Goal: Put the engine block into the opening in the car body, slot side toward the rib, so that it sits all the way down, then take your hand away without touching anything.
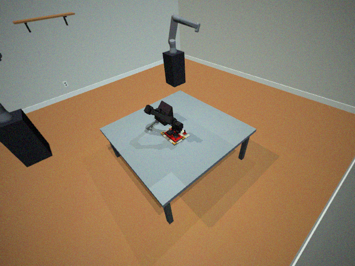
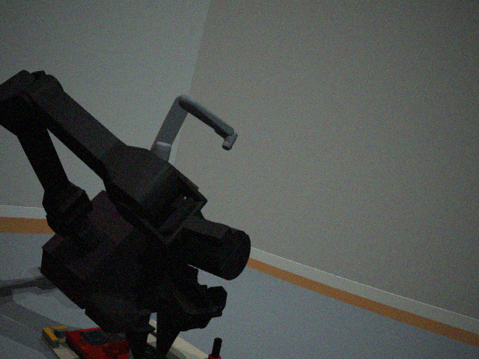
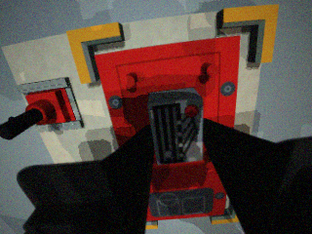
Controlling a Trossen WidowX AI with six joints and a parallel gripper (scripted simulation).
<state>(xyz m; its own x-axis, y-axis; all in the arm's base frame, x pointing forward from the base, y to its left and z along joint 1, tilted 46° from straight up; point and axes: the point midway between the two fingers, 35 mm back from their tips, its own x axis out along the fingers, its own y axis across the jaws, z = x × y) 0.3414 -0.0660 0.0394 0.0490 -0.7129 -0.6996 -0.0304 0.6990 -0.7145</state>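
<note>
My gripper tip is now 10 mm above the grey engine block. The rest, counted from my gripper tip: pale base plate: 40 mm behind, 30 mm below, 20 mm to the left.
</note>
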